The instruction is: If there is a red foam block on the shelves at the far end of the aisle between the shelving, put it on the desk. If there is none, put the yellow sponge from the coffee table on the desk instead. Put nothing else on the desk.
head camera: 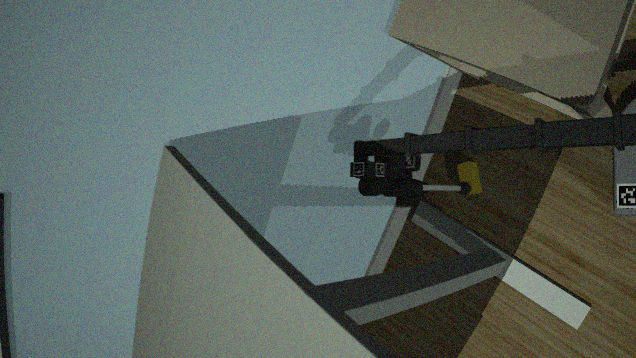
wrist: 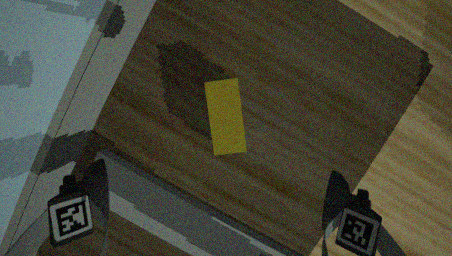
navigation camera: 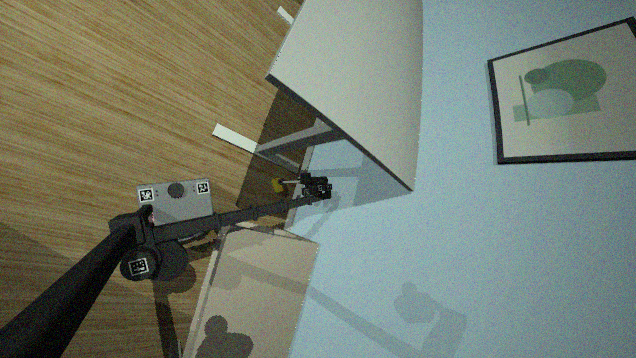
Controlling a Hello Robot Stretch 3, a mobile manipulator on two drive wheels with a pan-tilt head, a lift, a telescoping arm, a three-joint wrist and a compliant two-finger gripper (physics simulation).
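Places are measured from the robot's base along level axes (x ahead, y left, z up), in centimetres.
Where they show: gripper, between the fingertips: [navigation camera: 289, 180]; robot's base, origin of its link: [navigation camera: 175, 189].
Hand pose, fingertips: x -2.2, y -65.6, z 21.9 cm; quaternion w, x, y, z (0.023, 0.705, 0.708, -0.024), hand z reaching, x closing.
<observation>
Each offset is from my fingertips to the top centre of the thing. "pt": to the spot under its first point. Level surfaces: height alone.
A yellow block, by its look the sponge {dy -0.3, dx -3.7, dz -15.7 cm} [head camera: 470, 176] [navigation camera: 277, 185] [wrist: 226, 116], lies on the shaded wooden floor near the wall. My gripper [head camera: 425, 188] [navigation camera: 295, 182] [wrist: 217, 186] points down above the floor beside it. In the wrist view its two fingers stand wide apart with nothing between them, and the block shows beyond the fingertips. In the head view one finger is hidden by the gripper body. A cream table top with a dark edge {dz +73.1 cm} [head camera: 200, 275] [navigation camera: 360, 75], which looks like the desk, stands beside the arm. No red foam block, shelving or coffee table shows.
A beige cabinet {pt dy +29.5, dx -30.0, dz +23.2 cm} [head camera: 500, 45] [navigation camera: 270, 260] stands on the arm's other side. The extended arm [head camera: 515, 135] [navigation camera: 250, 212] reaches between cabinet and table. A grey table leg with a white foot [head camera: 547, 292] [navigation camera: 235, 138] is near the block. A framed picture [navigation camera: 560, 140] hangs on the wall.
</observation>
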